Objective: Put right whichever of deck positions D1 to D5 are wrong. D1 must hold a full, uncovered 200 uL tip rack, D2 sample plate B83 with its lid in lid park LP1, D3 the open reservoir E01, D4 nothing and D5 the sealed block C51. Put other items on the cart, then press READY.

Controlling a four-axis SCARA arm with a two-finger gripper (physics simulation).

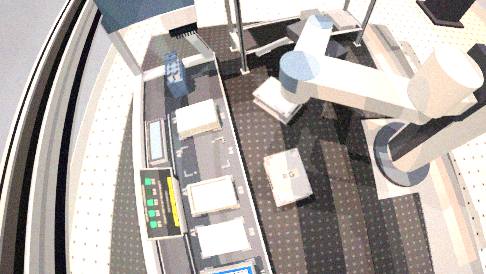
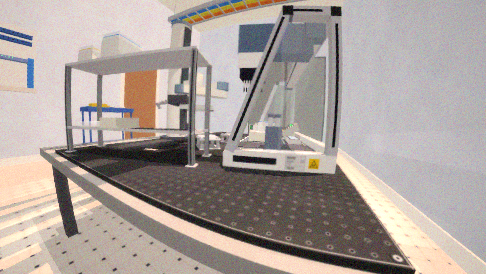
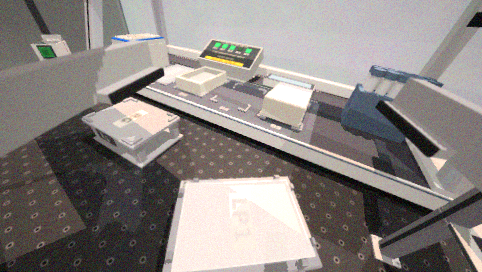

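Where they show: gripper, fingertip midpoint: point(image 1: 273, 69) point(image 2: 213, 108) point(image 3: 269, 73); arm's base, origin of the base link: point(image 1: 401, 154) point(image 2: 176, 138).
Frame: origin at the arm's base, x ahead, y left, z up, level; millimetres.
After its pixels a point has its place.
My gripper point(image 3: 269, 73) {x 476, y -213, z 208 mm} is open and empty, above and behind the pale LP1 park point(image 1: 276, 97) {x 462, y -211, z 71 mm} point(image 3: 240, 225) {x 444, y -231, z 71 mm}; I cannot tell whether a clear lid lies on it. At D5 a cream block point(image 1: 198, 117) {x 707, y -136, z 103 mm} point(image 3: 287, 102) {x 665, y -163, z 105 mm} sits in its place. D4 shows bare corner brackets. At D3 stands an open, pale reservoir point(image 1: 213, 196) {x 663, y 99, z 74 mm} point(image 3: 201, 80) {x 661, y 94, z 73 mm}. At D2 lies a low white plate point(image 1: 223, 237) {x 639, y 216, z 68 mm} point(image 3: 172, 74) {x 628, y 190, z 72 mm}; its code and any lid are unreadable. At D1 a blue-edged tip rack point(image 1: 232, 271) {x 606, y 300, z 152 mm} point(image 3: 137, 37) {x 602, y 310, z 156 mm} shows partly. The status panel point(image 1: 161, 202) {x 799, y 126, z 123 mm} point(image 3: 232, 55) {x 799, y 105, z 122 mm} has several green lights, with D4 dark.
The RG stand point(image 1: 289, 176) {x 450, y 51, z 63 mm} point(image 3: 132, 122) {x 447, y 30, z 63 mm} is beside LP1. A blue tube rack point(image 1: 176, 77) {x 782, y -269, z 152 mm} point(image 2: 273, 137) point(image 3: 375, 112) {x 773, y -309, z 105 mm} stands past D5. A shelf unit point(image 2: 192, 105) {x 612, y -532, z 192 mm} carries pale boxes. A small device with a green face point(image 3: 47, 51) {x 404, y 587, z 96 mm} is at the far left.
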